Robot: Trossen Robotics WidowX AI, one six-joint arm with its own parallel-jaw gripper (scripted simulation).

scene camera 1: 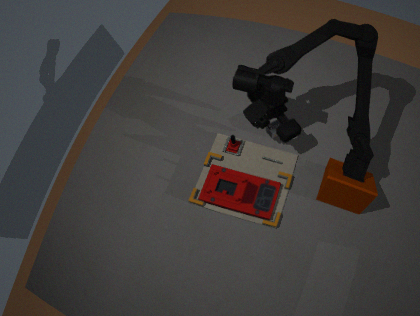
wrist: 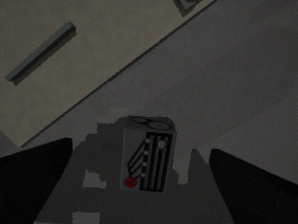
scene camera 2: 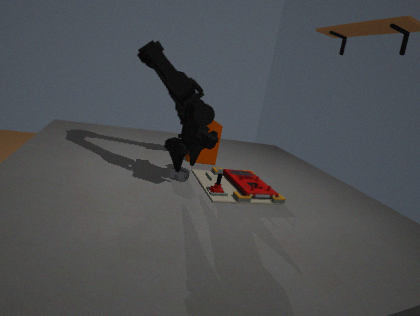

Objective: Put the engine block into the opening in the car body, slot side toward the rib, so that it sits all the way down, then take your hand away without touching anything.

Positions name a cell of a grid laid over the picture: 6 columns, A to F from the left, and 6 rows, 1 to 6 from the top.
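My gripper (scene camera 1: D3) is open and holds nothing; I see it in scene camera 2 (scene camera 2: C4) and in the wrist view (wrist: C5) as well. There is a red car body (scene camera 1: D4), which I also find in scene camera 2 (scene camera 2: D4), while in the wrist view it is out of frame. A grey engine block (wrist: C4) is here too.
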